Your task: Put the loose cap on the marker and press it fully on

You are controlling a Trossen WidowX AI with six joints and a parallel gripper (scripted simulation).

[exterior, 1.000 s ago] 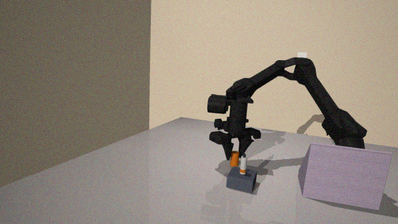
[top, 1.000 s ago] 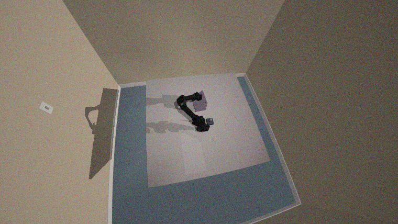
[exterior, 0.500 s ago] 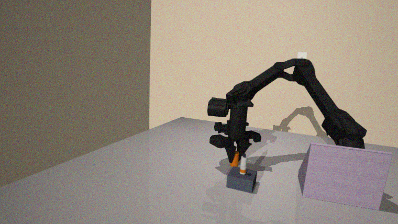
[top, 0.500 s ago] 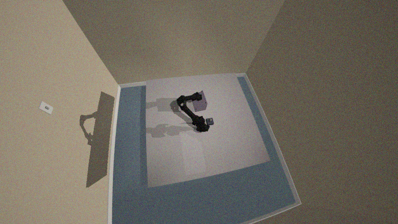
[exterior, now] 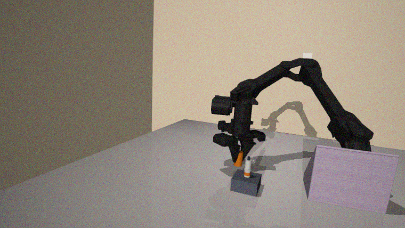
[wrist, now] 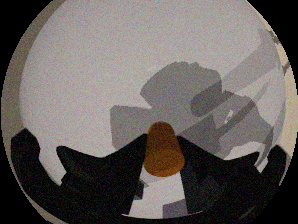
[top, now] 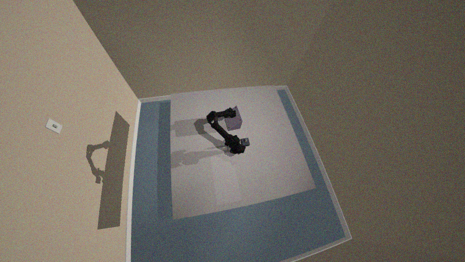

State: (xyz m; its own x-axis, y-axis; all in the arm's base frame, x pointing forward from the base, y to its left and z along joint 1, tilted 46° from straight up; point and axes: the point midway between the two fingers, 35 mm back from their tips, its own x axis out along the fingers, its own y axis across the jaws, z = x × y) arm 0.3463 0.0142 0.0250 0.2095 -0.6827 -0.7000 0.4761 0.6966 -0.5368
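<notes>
Right now my gripper tip is 110 mm to the right of the dark grey holder block, 70 mm past it and 10 mm above it. Also, from my gripper tip: orange cap (10 mm above).
</notes>
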